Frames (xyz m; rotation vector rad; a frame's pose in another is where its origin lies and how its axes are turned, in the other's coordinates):
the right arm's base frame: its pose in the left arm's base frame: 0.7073 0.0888 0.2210 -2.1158 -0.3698 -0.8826
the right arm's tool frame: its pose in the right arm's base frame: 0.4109 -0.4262 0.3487 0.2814 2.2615 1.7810
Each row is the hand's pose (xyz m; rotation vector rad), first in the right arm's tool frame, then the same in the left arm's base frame.
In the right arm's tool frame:
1: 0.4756 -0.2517 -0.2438 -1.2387 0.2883 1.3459
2: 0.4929 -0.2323 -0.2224 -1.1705 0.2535 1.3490
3: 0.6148 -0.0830 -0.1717 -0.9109 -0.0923 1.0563
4: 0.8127 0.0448 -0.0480 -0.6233 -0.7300 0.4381
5: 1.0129 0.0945 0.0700 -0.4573 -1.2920 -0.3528
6: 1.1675 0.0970 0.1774 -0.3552 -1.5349 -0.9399
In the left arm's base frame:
1: 0.3854 0.5498 0.4056 0.7898 1.6575 1.0407
2: 0.3998 0.5410 0.3764 0.8126 1.6349 0.9677
3: 0.4481 0.5642 0.1844 0.5746 1.5823 0.4708
4: 0.4857 0.5015 -0.0714 -0.0570 1.3134 -0.1977
5: 0.4737 0.3962 -0.2841 -0.8502 0.9212 -0.6788
6: 0.4537 0.2809 -0.4316 -1.3760 0.6357 -0.9362

